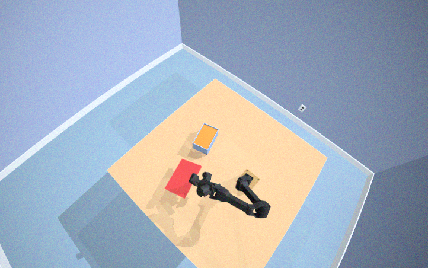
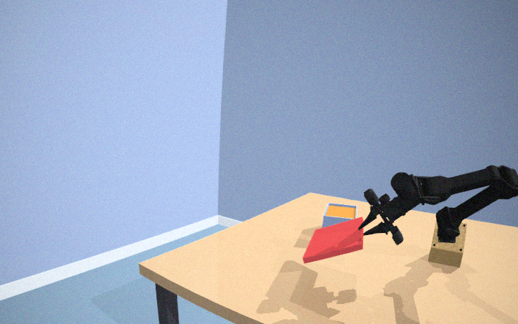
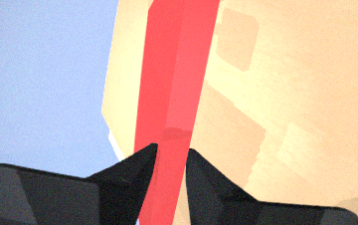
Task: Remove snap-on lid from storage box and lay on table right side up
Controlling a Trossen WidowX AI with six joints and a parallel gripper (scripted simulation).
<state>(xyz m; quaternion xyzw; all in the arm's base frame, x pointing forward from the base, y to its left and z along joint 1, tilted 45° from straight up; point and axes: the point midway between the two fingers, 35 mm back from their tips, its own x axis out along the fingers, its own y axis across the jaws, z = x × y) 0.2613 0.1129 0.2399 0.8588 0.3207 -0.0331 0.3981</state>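
The red lid lies 70 mm ahead of my gripper tip, 10 mm to the left of it and 30 mm below it. The rest, counted from my gripper tip: blue storage box: 150 mm ahead, 340 mm to the right, 100 mm below.
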